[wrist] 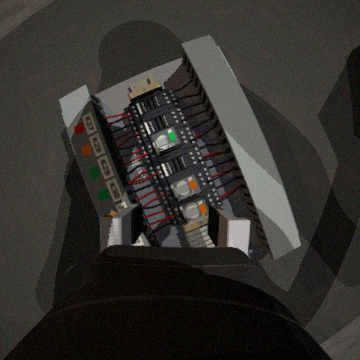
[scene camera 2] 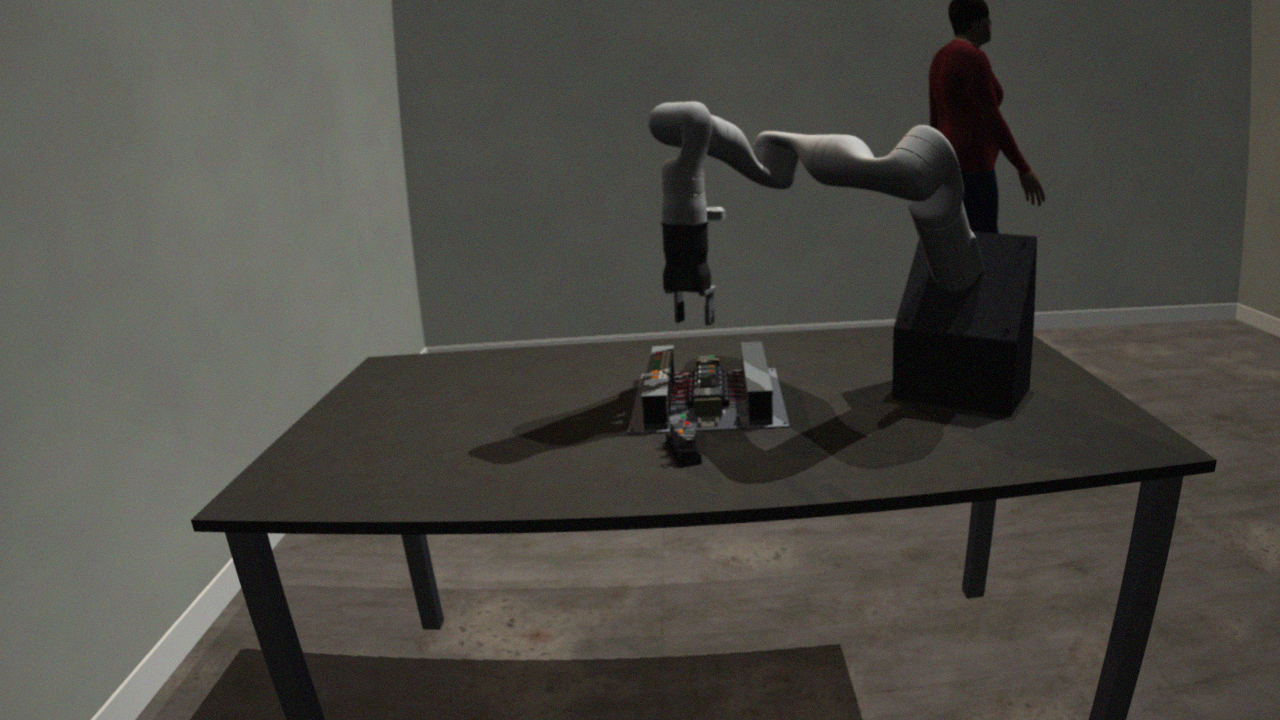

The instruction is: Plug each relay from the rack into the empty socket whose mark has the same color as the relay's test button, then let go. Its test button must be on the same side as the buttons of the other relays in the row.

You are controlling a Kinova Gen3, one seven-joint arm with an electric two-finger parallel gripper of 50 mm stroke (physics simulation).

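Where they show: gripper, fingertip midpoint: (wrist: 174, 218) (scene camera 2: 694, 322); arm's base, link origin: (scene camera 2: 955, 270).
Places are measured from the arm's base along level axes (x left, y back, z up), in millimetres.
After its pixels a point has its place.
Note:
The rack (scene camera 2: 685, 455) @(x 306, y -485, z -208 mm) stands on the table in front of the panel, with relays (scene camera 2: 682, 429) @(x 264, y -491, z -183 mm) in it showing green, red and orange buttons; the rack does not show in the wrist view. In the wrist view the socket row holds a green-button relay (wrist: 165, 140) @(x -30, y -464, z -158 mm) and two orange-button relays (wrist: 184, 188) @(x 27, y -464, z -158 mm) (wrist: 193, 210) @(x 54, y -463, z -158 mm), all with buttons on the right. Empty sockets (wrist: 147, 104) @(x -92, y -470, z -199 mm) (wrist: 157, 122) @(x -64, y -466, z -201 mm) (wrist: 173, 164) @(x -4, y -466, z -201 mm) show beyond and between them. Marks on the left duct run red (wrist: 79, 129) @(x -85, y -559, z -162 mm), orange (wrist: 86, 150) @(x -56, y -558, z -162 mm), green (wrist: 95, 172) @(x -27, y -556, z -162 mm), green (wrist: 103, 195) @(x 2, y -556, z -162 mm). My gripper (scene camera 2: 694, 309) @(x 42, y -479, z -72 mm) (wrist: 174, 218) @(x 42, y -479, z -72 mm) is open and empty, high above the panel.
A labelled left duct (scene camera 2: 657, 376) @(x 61, y -548, z -162 mm) (wrist: 74, 98) @(x -128, y -554, z -163 mm) and a taller right duct (scene camera 2: 757, 371) @(x 47, y -372, z -163 mm) (wrist: 250, 135) @(x -2, y -369, z -163 mm) flank the row, with red wires between. A beige end block (wrist: 145, 89) @(x -108, y -465, z -185 mm) stands at the row's far end. The arm's black base (scene camera 2: 962, 358) @(x 107, y -12, z -133 mm) stands at the right. A person (scene camera 2: 964, 89) is behind the table.

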